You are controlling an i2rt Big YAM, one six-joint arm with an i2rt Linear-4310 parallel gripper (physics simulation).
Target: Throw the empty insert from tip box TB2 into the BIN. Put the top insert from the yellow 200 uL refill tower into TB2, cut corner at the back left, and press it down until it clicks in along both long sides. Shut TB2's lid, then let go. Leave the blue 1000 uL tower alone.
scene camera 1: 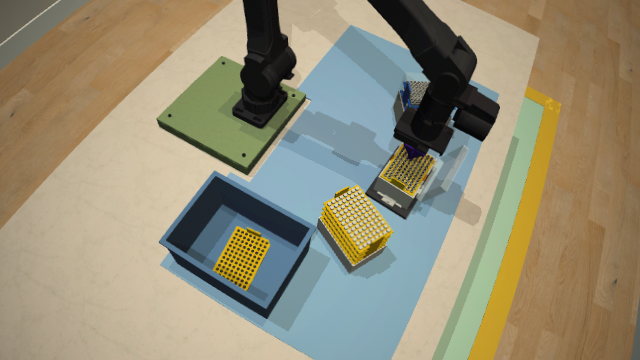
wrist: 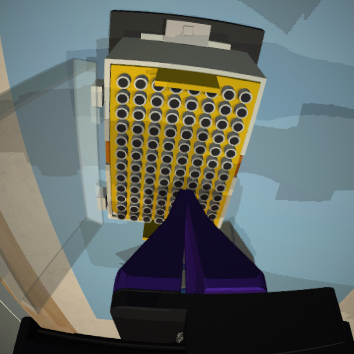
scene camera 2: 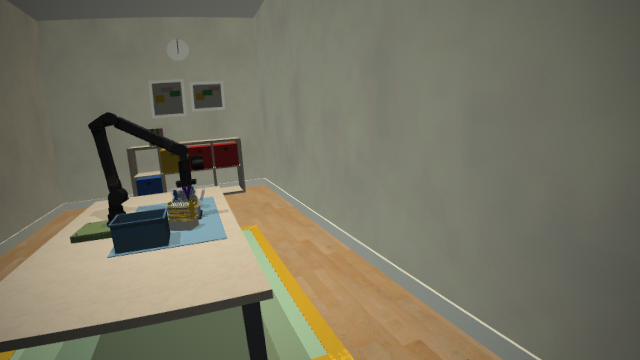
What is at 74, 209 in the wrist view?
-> A clear lid.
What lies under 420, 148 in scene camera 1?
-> My gripper.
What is my gripper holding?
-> Nothing.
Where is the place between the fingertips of my gripper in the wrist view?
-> At 184, 197
